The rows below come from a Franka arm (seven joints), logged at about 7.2 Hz.
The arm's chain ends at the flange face. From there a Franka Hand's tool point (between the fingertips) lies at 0.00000 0.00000 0.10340 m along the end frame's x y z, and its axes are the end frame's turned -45 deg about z.
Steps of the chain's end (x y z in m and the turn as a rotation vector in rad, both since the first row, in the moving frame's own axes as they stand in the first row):
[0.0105 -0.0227 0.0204 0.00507 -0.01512 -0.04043]
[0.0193 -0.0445 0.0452 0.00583 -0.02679 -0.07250]
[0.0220 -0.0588 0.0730 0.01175 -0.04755 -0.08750]
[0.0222 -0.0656 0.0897 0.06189 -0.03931 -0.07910]
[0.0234 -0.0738 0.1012 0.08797 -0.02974 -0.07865]
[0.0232 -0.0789 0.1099 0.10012 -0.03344 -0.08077]
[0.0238 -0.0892 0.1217 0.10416 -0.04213 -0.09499]
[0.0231 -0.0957 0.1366 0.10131 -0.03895 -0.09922]
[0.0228 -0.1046 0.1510 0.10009 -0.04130 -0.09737]
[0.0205 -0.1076 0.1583 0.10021 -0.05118 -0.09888]
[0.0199 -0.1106 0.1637 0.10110 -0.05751 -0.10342]
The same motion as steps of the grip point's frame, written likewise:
[0.0227 -0.0101 0.0204 0.01428 -0.00711 -0.04043]
[0.0435 -0.0201 0.0452 0.02307 -0.01482 -0.07250]
[0.0543 -0.0302 0.0729 0.04193 -0.02531 -0.08750]
[0.0634 -0.0381 0.0894 0.07156 0.01597 -0.07910]
[0.0726 -0.0444 0.1008 0.08323 0.04117 -0.07865]
[0.0767 -0.0493 0.1093 0.09444 0.04715 -0.08077]
[0.0839 -0.0571 0.1210 0.10344 0.04386 -0.09499]
[0.0880 -0.0618 0.1360 0.09918 0.04410 -0.09922]
[0.0939 -0.0684 0.1504 0.09998 0.04157 -0.09737]
[0.0936 -0.0728 0.1576 0.10705 0.03467 -0.09888]
[0.0949 -0.0758 0.1630 0.11215 0.03082 -0.10342]

